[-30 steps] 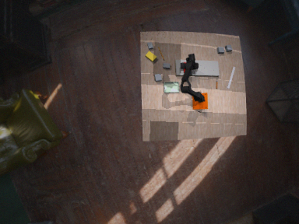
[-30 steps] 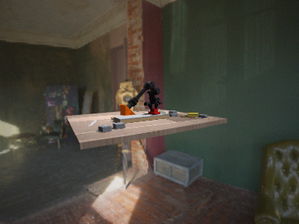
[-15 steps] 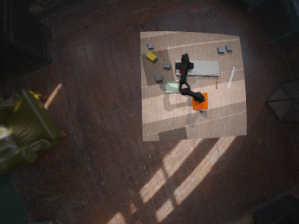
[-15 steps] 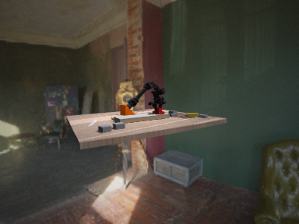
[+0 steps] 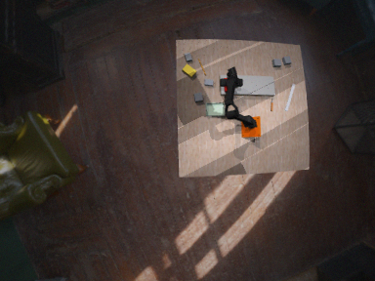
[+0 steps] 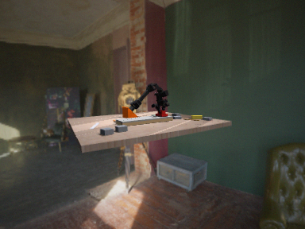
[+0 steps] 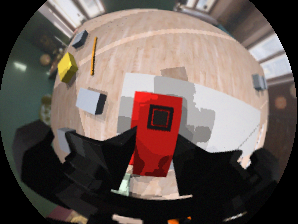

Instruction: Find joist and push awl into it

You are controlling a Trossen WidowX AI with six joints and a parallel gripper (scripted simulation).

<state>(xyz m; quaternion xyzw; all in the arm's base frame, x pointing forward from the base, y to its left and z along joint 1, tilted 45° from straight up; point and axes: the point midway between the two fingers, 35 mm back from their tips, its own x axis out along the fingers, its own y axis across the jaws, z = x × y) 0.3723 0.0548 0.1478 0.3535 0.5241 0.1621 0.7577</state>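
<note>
The pale green tray is 20 cm behind my gripper tip, 15 cm to the left of it and 5 cm below it. From my gripper tip the other things lie so: red stud finder 2 cm above, 1 cm ahead; then thin orange stick 21 cm ahead, 19 cm to the left, 6 cm below; then square indicator 3 cm above, 2 cm ahead.
</note>
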